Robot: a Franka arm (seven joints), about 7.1 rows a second.
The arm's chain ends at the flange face. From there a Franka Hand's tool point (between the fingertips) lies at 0.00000 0.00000 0.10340 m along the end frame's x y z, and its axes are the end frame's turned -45 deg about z.
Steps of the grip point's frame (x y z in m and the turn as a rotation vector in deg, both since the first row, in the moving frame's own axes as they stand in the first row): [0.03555, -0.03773, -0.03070, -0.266, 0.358, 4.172]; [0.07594, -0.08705, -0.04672, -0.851, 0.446, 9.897]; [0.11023, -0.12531, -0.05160, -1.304, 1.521, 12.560]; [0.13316, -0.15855, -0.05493, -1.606, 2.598, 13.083]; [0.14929, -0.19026, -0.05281, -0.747, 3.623, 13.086]
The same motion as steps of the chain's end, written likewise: [-0.00234, -0.05173, -0.03070, 0.065, 0.441, 4.172]; [-0.00946, -0.11591, -0.04671, -0.286, 0.917, 9.897]; [-0.01427, -0.16667, -0.05154, 0.153, 1.998, 12.560]; [-0.02341, -0.20563, -0.05478, 0.701, 2.973, 13.083]; [-0.03491, -0.23710, -0.05260, 2.034, 3.090, 13.086]
